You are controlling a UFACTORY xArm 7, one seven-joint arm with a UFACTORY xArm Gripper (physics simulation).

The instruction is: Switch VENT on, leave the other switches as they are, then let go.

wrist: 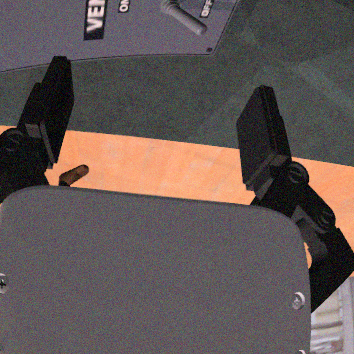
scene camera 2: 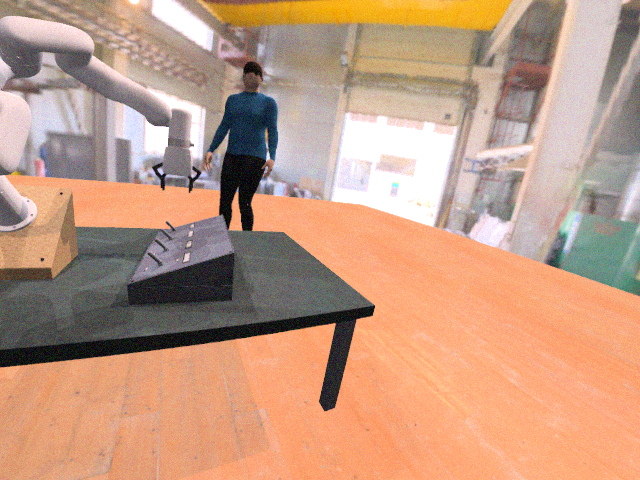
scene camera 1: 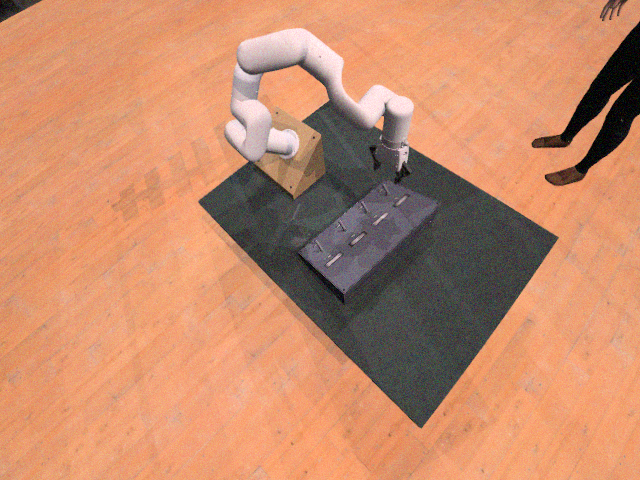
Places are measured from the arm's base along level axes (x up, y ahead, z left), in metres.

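Where they show: gripper, fingertip midpoint: [wrist: 160, 87] [scene camera 2: 176, 191] [scene camera 1: 387, 174]; arm's base, origin of the base link: [scene camera 2: 12, 214] [scene camera 1: 288, 144].
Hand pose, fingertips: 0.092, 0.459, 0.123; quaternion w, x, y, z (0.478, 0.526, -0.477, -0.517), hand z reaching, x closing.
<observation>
Things, the pixels of their top centre, and the offset from my fingertips, as dx, dy, dz. "*": a spot on its surface instead. Level surfaces: height alone.
- VENT switch, middle of its top: [wrist: 185, 28] [scene camera 1: 386, 185] [scene camera 2: 170, 220] -0.124, -0.026, +0.040
- OFF label, surface spot: [wrist: 205, 8] * -0.178, -0.049, +0.040
- VENT label, middle of its top: [wrist: 95, 6] -0.138, +0.057, +0.042
- dark table, its level: dx -0.250
The dark sloped switch box [scene camera 1: 346, 273] [scene camera 2: 206, 279] [wrist: 45, 35] stands on the table. The VENT switch [scene camera 1: 384, 190] [scene camera 2: 170, 226] [wrist: 187, 19] is the lever at its far end. In the wrist view it leans towards the OFF label [wrist: 205, 8], away from the ON label [wrist: 124, 5]. The VENT label [wrist: 95, 20] is partly cut off. Three other levers [scene camera 1: 363, 207] [scene camera 1: 341, 225] [scene camera 1: 318, 245] stand in a row; their labels are too small to read. My gripper [scene camera 1: 388, 173] [scene camera 2: 176, 189] [wrist: 160, 87] is open and empty, above and beyond the box's VENT end, touching no lever.
The arm's wooden base block [scene camera 1: 311, 167] [scene camera 2: 31, 260] stands on the dark table [scene camera 1: 465, 310] [scene camera 2: 310, 289], behind the box's lever side. A person [scene camera 1: 604, 103] [scene camera 2: 249, 124] stands on the floor beyond the table; a brown shoe [wrist: 75, 174] shows in the wrist view.
</observation>
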